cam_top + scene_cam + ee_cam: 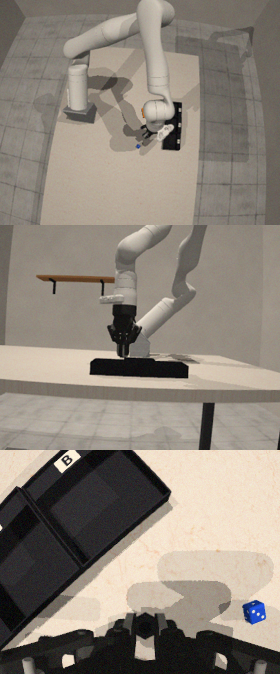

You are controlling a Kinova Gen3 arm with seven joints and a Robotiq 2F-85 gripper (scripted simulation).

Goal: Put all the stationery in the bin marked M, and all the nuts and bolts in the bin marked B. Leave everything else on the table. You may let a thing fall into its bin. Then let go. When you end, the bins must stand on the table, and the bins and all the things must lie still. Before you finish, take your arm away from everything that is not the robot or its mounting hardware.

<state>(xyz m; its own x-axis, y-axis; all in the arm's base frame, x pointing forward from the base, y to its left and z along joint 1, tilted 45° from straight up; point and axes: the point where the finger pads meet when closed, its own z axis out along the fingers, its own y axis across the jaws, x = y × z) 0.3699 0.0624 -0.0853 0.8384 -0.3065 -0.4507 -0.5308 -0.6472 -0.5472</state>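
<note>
Now: hand 10 cm to the right of the orange block, 6 cm past it and 5 cm above it. From my hand the other things lie so: small blue piece 8 cm to the right, 5 cm below, 5 cm behind; then dark hex nut 2 cm below; then black bin row 9 cm ahead, 6 cm to the left, 3 cm below.
</note>
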